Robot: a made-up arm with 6 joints.
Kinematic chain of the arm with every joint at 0, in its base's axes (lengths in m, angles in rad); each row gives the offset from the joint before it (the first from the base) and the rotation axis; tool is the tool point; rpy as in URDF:
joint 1: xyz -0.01 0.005 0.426 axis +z
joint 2: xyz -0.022 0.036 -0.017 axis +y
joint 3: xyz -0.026 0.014 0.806 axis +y
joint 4: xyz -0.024 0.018 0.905 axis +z
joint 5: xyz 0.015 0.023 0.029 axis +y
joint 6: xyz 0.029 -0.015 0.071 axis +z
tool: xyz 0 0.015 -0.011 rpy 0.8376 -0.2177 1.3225
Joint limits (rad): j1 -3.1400..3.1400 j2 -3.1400..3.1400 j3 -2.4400..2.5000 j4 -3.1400..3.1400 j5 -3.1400..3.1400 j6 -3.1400..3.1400
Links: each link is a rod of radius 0.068 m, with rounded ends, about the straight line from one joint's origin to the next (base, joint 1, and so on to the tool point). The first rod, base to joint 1, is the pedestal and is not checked.
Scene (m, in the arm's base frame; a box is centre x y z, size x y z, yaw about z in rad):
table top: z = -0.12
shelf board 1: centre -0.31 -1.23 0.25 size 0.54 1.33 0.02 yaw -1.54
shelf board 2: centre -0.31 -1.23 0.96 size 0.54 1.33 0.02 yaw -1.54
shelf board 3: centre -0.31 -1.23 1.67 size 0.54 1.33 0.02 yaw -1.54
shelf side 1: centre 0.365 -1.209 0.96 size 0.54 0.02 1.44 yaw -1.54
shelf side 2: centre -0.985 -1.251 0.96 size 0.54 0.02 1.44 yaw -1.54
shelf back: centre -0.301 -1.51 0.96 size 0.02 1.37 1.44 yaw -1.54
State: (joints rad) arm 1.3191 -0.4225 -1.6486 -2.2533 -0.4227 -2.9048
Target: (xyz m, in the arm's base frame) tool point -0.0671 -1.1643 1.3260
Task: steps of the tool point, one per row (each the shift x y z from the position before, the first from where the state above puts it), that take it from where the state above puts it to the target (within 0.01 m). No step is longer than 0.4 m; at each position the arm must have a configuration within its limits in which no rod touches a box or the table.
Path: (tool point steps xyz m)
1: -0.2183 0.2553 0.1431
2: -0.1016 0.2920 0.1022
3: 0.0096 0.2772 0.0594
4: 0.0940 0.2223 0.0169
5: 0.0157 -0.1569 0.0761
6: 0.0632 -0.1531 0.0776
7: 0.1086 -0.1343 0.0782
8: 0.1469 -0.1017 0.0785
9: 0.1740 -0.0578 0.0779
10: 0.0045 -0.2129 0.0284
11: 0.0087 -0.2170 -0.0285

